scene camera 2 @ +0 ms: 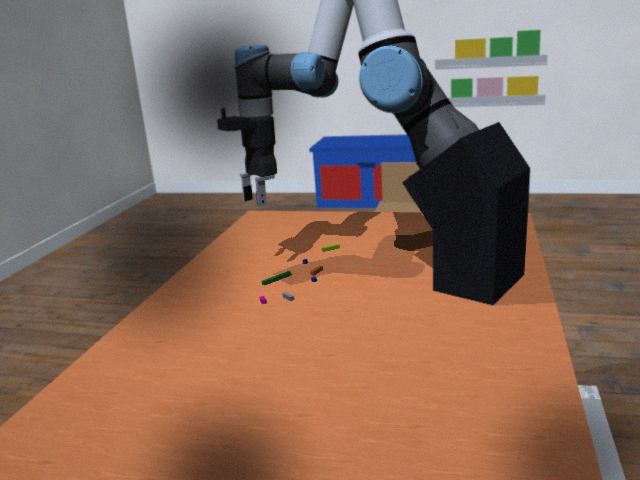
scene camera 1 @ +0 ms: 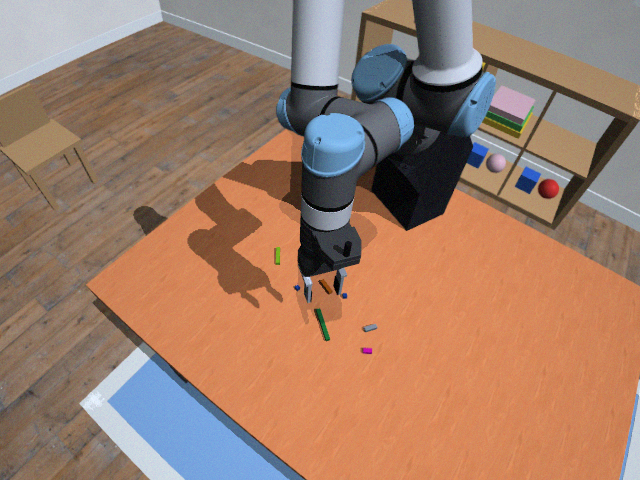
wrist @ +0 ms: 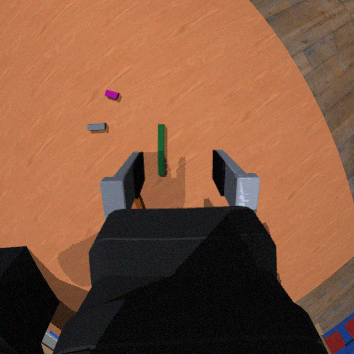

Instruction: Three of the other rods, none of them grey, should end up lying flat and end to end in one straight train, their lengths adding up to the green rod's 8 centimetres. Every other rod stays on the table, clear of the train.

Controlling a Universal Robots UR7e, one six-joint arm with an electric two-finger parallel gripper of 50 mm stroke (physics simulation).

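Frame: origin at the arm's base, x ahead, y left, z up, level; metres.
Seen in the pictures: gripper, fingertip midpoint: (scene camera 2: pixel 254 202) (scene camera 1: pixel 322 293) (wrist: pixel 177 164); arm's base at its link origin: (scene camera 2: pixel 450 151).
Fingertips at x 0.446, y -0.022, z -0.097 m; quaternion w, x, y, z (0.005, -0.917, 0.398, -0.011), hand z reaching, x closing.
Observation:
Offsets run from my fingertips to a thing's middle. Level surfaces: height alone.
My gripper (scene camera 1: pixel 323 296) (scene camera 2: pixel 254 202) (wrist: pixel 177 164) is open and empty, high above the table. The long green rod @(dx -0.031, dy -0.001, dz -0.195 m) (scene camera 1: pixel 322 324) (scene camera 2: pixel 276 277) (wrist: pixel 161 150) lies below it, seen between the fingers in the wrist view. An orange rod @(dx -0.128, dy -0.034, dz -0.195 m) (scene camera 1: pixel 325 286) (scene camera 2: pixel 316 270) (wrist: pixel 139 203) is partly hidden by a finger in the wrist view. Two tiny blue pieces, one @(dx -0.094, dy -0.097, dz -0.195 m) (scene camera 1: pixel 297 287) (scene camera 2: pixel 305 261) and another @(dx -0.124, dy +0.017, dz -0.195 m) (scene camera 1: pixel 344 296) (scene camera 2: pixel 313 279), lie on either side of the orange rod. A lime rod @(dx -0.157, dy -0.185, dz -0.195 m) (scene camera 1: pixel 278 256) (scene camera 2: pixel 330 248) lies apart. A short magenta rod @(dx -0.015, dy +0.117, dz -0.195 m) (scene camera 1: pixel 367 350) (scene camera 2: pixel 263 299) (wrist: pixel 112 94) lies near the grey rod @(dx -0.071, dy +0.103, dz -0.195 m) (scene camera 1: pixel 369 328) (scene camera 2: pixel 287 296) (wrist: pixel 97 127).
The pieces lie apart on the orange table @(dz -0.200 m) (scene camera 1: pixel 465 361) (scene camera 2: pixel 310 387) (wrist: pixel 210 65). The black arm base (scene camera 1: pixel 413 186) (scene camera 2: pixel 475 232) stands at one table side. A wooden shelf unit (scene camera 1: pixel 563 51) stands behind it in scene camera 1.

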